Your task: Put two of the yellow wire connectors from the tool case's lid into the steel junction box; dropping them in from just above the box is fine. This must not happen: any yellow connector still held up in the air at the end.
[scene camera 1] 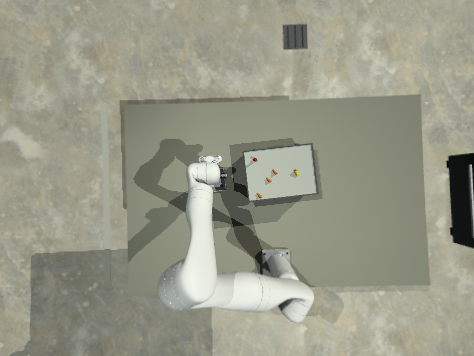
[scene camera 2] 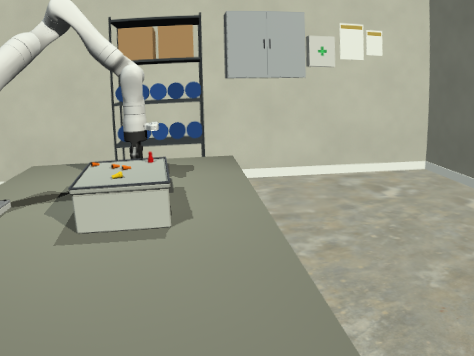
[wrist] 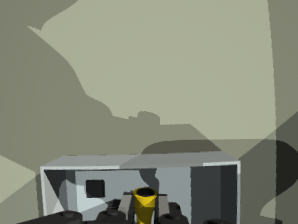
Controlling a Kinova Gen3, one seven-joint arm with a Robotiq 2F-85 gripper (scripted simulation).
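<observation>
Grey tool case (scene camera 2: 139, 200) visible. Same grey tool case (scene camera 1: 284, 160). Grey tool case out of frame in the wrist view.
</observation>
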